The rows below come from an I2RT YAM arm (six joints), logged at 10 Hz.
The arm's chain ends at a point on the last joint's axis. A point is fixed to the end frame.
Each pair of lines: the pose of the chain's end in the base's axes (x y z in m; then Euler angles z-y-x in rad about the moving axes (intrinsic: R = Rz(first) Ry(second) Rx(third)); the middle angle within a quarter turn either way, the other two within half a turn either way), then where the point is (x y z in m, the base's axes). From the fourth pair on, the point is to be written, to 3 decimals.
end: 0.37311 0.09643 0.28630 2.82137 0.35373 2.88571
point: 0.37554 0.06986 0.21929
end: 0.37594 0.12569 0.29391 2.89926 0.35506 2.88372
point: 0.38057 0.09950 0.22687
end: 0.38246 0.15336 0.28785 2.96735 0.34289 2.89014
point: 0.38793 0.12727 0.22083
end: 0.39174 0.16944 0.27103 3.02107 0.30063 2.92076
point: 0.395 0.142 0.204
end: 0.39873 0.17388 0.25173 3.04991 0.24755 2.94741
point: 0.399 0.145 0.186
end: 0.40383 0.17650 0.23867 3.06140 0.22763 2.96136
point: 0.403 0.147 0.173
